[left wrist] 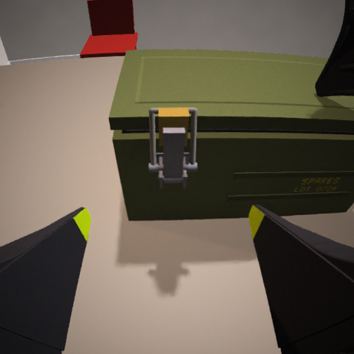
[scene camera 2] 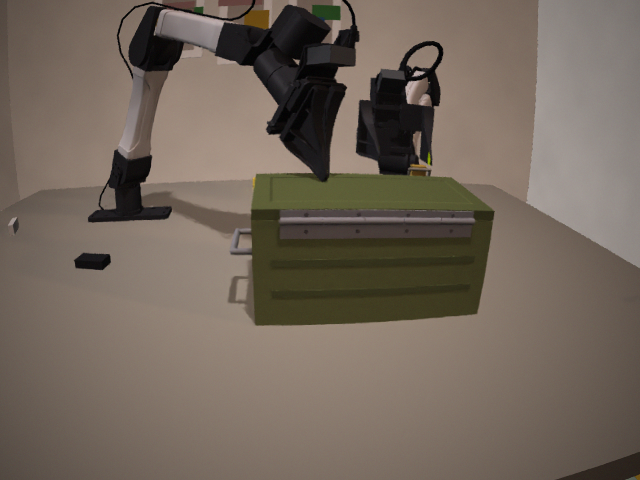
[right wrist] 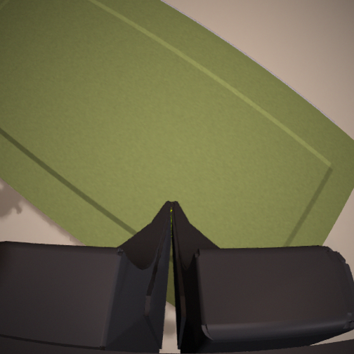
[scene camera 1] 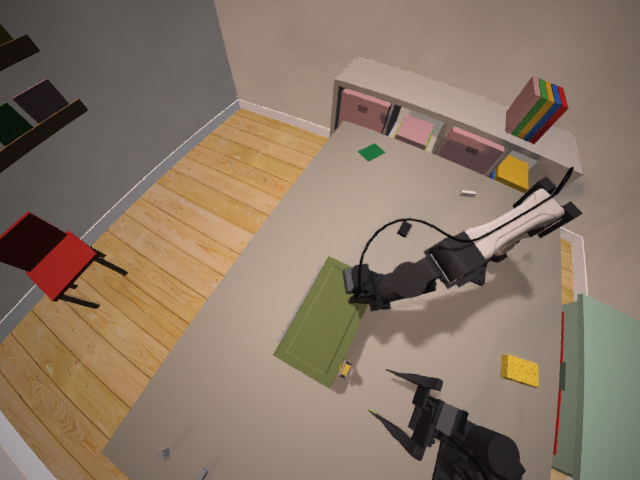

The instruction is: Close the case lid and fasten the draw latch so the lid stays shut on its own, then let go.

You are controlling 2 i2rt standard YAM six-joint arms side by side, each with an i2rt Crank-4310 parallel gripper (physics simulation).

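Frame: origin at the left arm's base, x right, y up, z back, level; centimetres.
Seen in the pictures: left gripper, fingertip midpoint: [scene camera 2: 405, 159] [scene camera 1: 378, 389]; right gripper, fingertip midpoint: [scene camera 2: 325, 179] [scene camera 1: 348, 301]; left arm's base, link origin: [scene camera 1: 449, 459]; right arm's base, link origin: [scene camera 2: 129, 216].
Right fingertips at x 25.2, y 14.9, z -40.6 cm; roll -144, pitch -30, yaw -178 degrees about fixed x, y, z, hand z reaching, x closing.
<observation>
Pixels of each thing's top centre, then the offset from my right fingertips to it. "pt": a spot on its surface instead.
- draw latch, surface spot: [scene camera 1: 345, 368] pt dy +1.2, dx -14.4, dz +4.4 cm
- yellow sponge, top centre: [scene camera 1: 523, 370] dy -12.1, dx +3.5, dz +56.8 cm
- small black block, top centre: [scene camera 2: 92, 257] [scene camera 1: 405, 228] dy -13.5, dx +36.8, dz +10.8 cm
- side handle, top centre: [scene camera 2: 235, 237] dy -6.7, dx +11.5, dz -1.8 cm
- green square, surface spot: [scene camera 1: 371, 151] pt dy -14.7, dx +71.6, dz -12.4 cm
The green case stands on the table; its lid [scene camera 1: 320, 330] [scene camera 2: 372, 190] [left wrist: 200, 82] [right wrist: 150, 130] is down, with a thin dark gap under its front edge in the left wrist view. The draw latch [left wrist: 173, 150] [scene camera 1: 345, 368] is on the case front: a grey lever and a wire bail standing upright around the orange catch on the lid. Whether the bail hooks the catch is unclear. My right gripper [right wrist: 171, 205] [scene camera 2: 324, 178] is shut and empty, its tips at the lid top. My left gripper [left wrist: 169, 210] [scene camera 1: 378, 390] is open and empty, in front of the latch, apart from it.
A yellow sponge [scene camera 1: 519, 370] lies at the right of the table in scene camera 1. A small black block [scene camera 1: 404, 229] [scene camera 2: 92, 260] lies beyond the case. A side handle [scene camera 2: 239, 241] sticks out from the case. A green square [scene camera 1: 371, 151] lies near the shelf.
</observation>
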